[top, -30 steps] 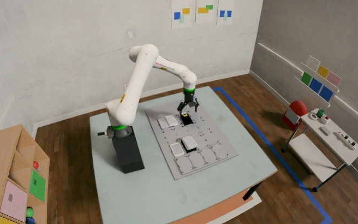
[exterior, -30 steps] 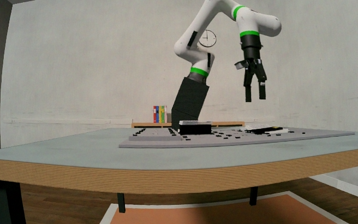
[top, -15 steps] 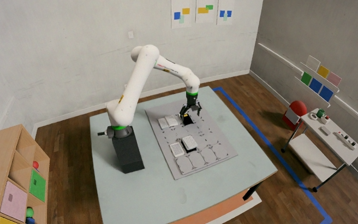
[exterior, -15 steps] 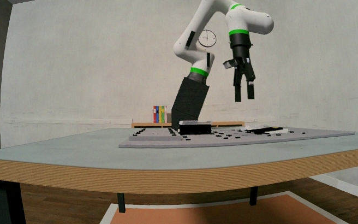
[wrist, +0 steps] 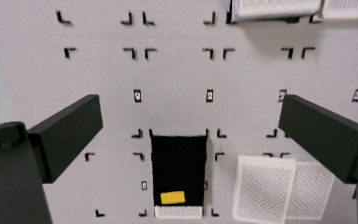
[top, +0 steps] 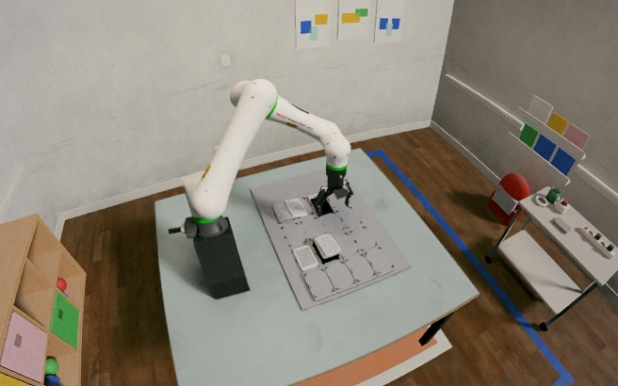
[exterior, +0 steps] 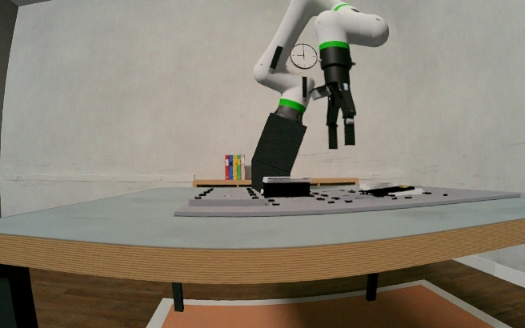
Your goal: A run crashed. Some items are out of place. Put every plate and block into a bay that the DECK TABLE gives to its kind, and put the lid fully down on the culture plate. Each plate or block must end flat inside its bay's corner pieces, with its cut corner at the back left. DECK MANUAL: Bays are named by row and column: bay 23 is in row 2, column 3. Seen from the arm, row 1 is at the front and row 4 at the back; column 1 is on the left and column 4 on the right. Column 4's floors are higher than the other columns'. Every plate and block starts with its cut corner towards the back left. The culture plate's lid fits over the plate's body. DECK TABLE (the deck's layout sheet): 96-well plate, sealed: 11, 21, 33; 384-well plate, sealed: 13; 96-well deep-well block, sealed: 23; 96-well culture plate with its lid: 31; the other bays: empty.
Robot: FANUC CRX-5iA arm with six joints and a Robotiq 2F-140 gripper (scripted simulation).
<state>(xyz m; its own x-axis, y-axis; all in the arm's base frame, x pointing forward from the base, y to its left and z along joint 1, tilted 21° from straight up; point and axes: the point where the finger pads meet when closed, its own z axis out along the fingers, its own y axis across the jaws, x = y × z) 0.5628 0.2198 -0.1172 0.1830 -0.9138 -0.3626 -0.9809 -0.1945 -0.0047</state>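
Right now the lid is 15 cm to the left of my hand, 13 cm below it and 2 cm behind it. The rest, counted from my hand: white plate: 24 cm behind, 15 cm to the left, 14 cm below; black deep-well block: 15 cm to the right, 12 cm below, 7 cm behind.
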